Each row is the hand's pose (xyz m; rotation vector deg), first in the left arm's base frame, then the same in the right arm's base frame.
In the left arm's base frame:
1: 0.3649 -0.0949 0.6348 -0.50 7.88 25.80
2: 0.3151 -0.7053 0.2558 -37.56 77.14 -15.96
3: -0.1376 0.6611 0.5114 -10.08 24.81 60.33
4: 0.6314 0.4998 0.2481 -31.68 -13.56 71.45
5: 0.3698 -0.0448 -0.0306 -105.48 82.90 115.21
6: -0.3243 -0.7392 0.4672 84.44 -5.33 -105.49
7: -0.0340 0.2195 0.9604 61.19 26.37 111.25
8: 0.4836 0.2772 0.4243 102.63 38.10 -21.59
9: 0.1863 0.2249 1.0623 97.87 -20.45 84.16
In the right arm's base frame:
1: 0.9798 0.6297 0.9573 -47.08 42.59 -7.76
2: 0.6142 0.1099 1.2963 -70.32 99.81 -73.87
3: 0.6512 1.1883 0.3098 -38.92 73.56 18.74
4: 1.1072 0.5020 0.2213 -61.40 49.22 52.34
5: 0.6352 0.2003 0.5803 44.34 -133.43 -70.88
6: 0.1977 0.5953 1.5100 22.50 -59.65 -112.67
7: 0.8906 1.2236 0.9004 45.80 63.69 49.19
8: 1.0371 0.5980 0.5185 51.87 12.84 -68.37
9: 1.1270 1.1717 0.9197 56.26 9.47 39.67

